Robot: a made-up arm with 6 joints.
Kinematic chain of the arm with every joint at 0, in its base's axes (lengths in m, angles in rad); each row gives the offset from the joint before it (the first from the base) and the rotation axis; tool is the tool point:
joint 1: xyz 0 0 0.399 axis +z
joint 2: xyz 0 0 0 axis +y
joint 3: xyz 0 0 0.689 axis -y
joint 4: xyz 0 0 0 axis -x
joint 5: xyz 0.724 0 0 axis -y
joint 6: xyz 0 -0.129 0 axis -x
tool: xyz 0 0 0
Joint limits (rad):
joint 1: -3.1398..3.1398
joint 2: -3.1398..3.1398
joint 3: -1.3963..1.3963
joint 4: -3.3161..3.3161
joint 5: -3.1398..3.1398
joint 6: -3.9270..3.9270
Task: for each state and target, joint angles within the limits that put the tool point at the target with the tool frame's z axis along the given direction. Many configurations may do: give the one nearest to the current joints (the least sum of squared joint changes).
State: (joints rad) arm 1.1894 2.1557 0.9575 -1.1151 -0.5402 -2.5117
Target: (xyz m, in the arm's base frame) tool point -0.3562 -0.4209 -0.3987 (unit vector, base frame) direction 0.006 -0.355 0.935
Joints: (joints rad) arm 0.7351 2.8871 0.0710 -0.9664 -0.2336 -1.9123
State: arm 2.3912 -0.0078 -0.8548 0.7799 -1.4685 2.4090
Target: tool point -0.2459 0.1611 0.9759 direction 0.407 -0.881 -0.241
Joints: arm 2.9126 -0.7122 -0.7464 0.6705 -2.0029 2.2749
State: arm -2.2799 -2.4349 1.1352 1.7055 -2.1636 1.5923
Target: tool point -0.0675 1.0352 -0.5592 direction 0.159 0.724 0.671
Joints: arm -1.5472 -2.4488 1.1489 1.2304 -1.9531 1.1829
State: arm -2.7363 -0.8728 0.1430 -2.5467 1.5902 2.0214
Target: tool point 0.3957 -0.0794 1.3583 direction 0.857 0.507 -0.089
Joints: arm -3.1398 -1.1706 0.2059 -2.2408 2.0004 1.2887
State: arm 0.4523 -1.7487 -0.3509 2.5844 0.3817 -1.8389
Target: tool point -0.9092 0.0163 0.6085 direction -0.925 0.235 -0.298
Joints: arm 0.0858 -2.2337 -0.2657 2.3892 0.1538 -2.0744
